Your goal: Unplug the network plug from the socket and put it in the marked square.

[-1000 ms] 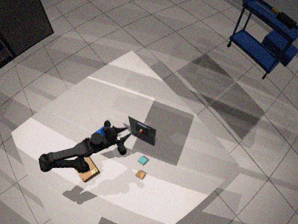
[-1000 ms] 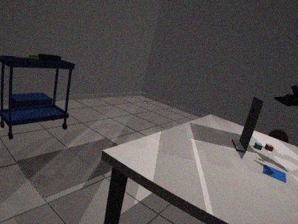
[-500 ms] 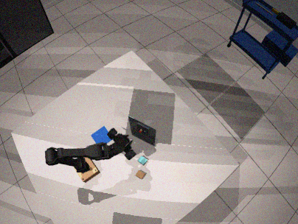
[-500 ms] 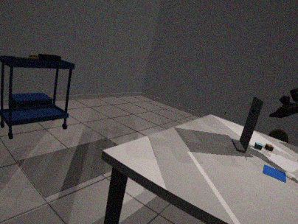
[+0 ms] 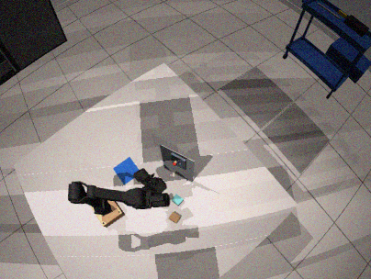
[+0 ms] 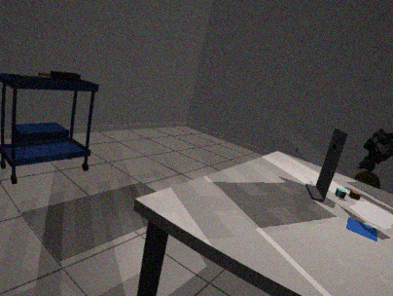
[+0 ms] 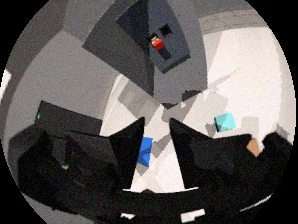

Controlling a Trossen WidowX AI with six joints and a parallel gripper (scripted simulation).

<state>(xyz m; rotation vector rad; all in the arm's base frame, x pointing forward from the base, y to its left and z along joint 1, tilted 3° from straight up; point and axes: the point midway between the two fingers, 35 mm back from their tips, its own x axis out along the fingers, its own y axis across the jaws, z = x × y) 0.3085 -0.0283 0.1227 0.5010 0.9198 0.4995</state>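
My gripper tip is 11 cm short of the network plug, 1 cm to the right of it and 4 cm below it. The rest, counted from my gripper tip: teal block (5 cm ahead, 11 cm to the right, 17 cm below); orange-brown block (1 cm behind, 19 cm to the right, 17 cm below); upright dark panel (13 cm ahead, 1 cm to the left, 5 cm below).
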